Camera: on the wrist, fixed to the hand. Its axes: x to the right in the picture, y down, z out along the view.
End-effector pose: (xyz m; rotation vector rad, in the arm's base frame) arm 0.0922 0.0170 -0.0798 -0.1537 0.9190 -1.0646
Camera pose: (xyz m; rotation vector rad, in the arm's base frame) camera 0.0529 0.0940 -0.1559 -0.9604 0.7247 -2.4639
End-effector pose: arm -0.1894 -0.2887 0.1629 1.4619 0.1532 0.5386
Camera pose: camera -0.2658 -0.2089 0.1956 0.9431 1.1562 -0.7125
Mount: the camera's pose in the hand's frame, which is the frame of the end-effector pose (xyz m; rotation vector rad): -0.0247 0.0521 -0.0997 -0.0040 0.0164 -1.5479
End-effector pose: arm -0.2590 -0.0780 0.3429 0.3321 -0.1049 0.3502
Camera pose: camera -0.2961 -0.0062 0.2609 0.3217 0.1805 -1.1789
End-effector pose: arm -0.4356 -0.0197 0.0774 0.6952 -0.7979 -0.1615
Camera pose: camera -0.3888 0.0808 0.0462 1.1800 -0.0796 -1.5395
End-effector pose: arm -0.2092 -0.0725 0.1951 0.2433 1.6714 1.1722
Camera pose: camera -0.2987 -0.1196 0.2503 -0.9305 1.2704 -0.0221
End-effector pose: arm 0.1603 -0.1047 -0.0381 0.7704 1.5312 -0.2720
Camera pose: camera 0.1118 -0.0138 0.0133 -0.5852 1.8512 -1.3664
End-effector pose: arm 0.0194 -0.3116 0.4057 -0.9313 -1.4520 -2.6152
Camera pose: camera 0.0054 -0.4253 0.3943 -0.2750 1.2581 1.4111
